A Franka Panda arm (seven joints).
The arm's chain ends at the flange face. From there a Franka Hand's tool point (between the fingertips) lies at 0.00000 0.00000 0.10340 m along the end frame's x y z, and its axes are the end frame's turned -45 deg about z.
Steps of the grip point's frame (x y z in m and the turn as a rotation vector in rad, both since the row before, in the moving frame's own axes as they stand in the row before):
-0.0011 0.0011 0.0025 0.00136 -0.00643 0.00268
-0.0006 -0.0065 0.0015 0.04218 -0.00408 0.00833
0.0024 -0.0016 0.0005 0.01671 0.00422 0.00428
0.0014 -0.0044 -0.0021 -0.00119 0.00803 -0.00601
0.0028 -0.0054 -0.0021 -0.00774 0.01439 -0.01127
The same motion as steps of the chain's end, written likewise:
0.0006 0.0012 0.0025 -0.00359 -0.00551 0.00268
-0.0017 -0.0014 0.0016 0.02694 -0.03271 0.00833
0.0015 -0.0013 0.0005 0.01480 -0.00883 0.00428
-0.0028 -0.0036 -0.0021 0.00484 0.00652 -0.00601
-0.0035 -0.0053 -0.0021 0.00470 0.01565 -0.01127

